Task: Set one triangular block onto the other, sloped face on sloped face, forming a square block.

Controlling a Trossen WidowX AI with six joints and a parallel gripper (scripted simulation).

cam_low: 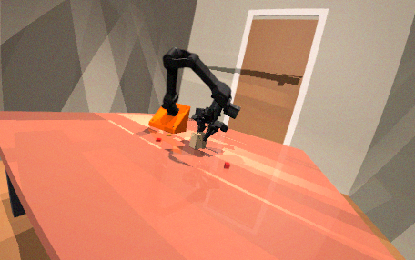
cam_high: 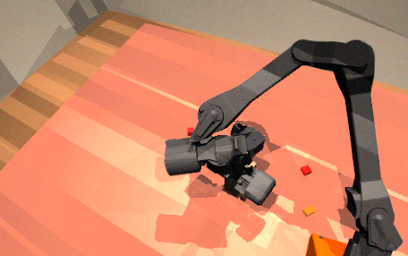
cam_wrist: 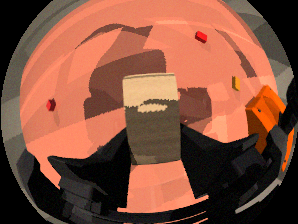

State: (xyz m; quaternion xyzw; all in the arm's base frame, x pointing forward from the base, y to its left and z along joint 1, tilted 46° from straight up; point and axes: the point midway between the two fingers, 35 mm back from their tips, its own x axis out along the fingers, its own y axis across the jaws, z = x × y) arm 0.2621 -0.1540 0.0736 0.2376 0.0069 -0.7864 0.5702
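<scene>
My gripper tip is 10 mm to the right of the tan triangular block and 10 mm below it. From my gripper tip the other things lie so: small yellow cube 180 mm behind, 30 mm below, 20 mm to the left.
</scene>
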